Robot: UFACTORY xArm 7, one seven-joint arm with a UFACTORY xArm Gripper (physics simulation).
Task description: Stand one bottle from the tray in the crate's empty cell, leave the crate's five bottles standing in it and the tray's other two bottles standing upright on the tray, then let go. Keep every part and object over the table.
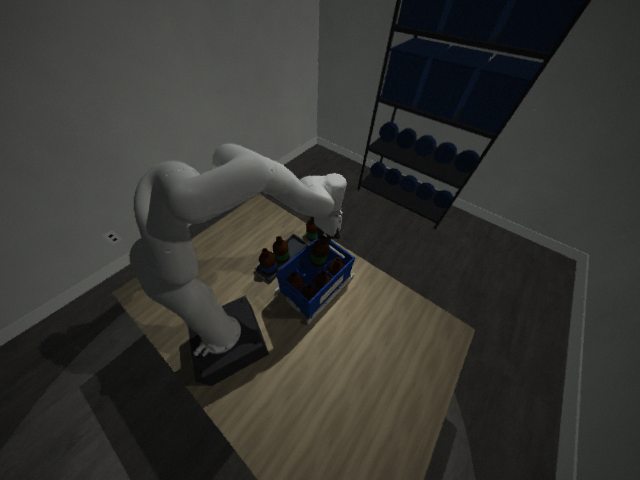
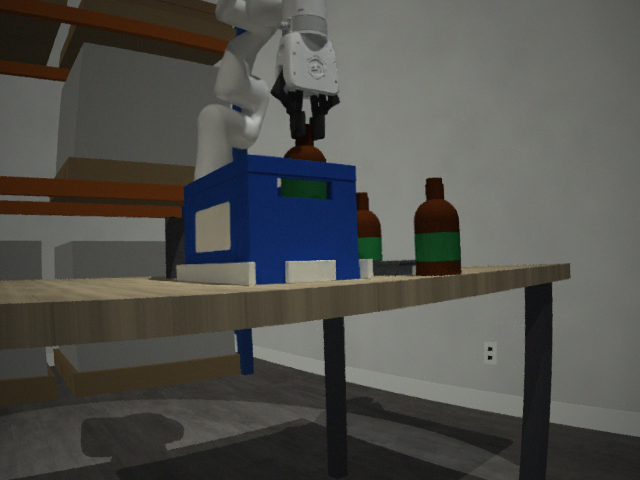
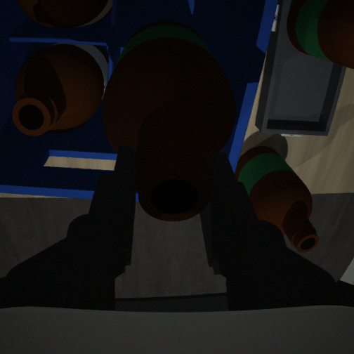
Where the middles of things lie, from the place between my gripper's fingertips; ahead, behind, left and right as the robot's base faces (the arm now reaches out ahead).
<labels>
Right now the green-banded brown bottle (image 2: 295,188) is 5 cm below my hand, 2 cm behind it and 1 cm to the left of it.
</labels>
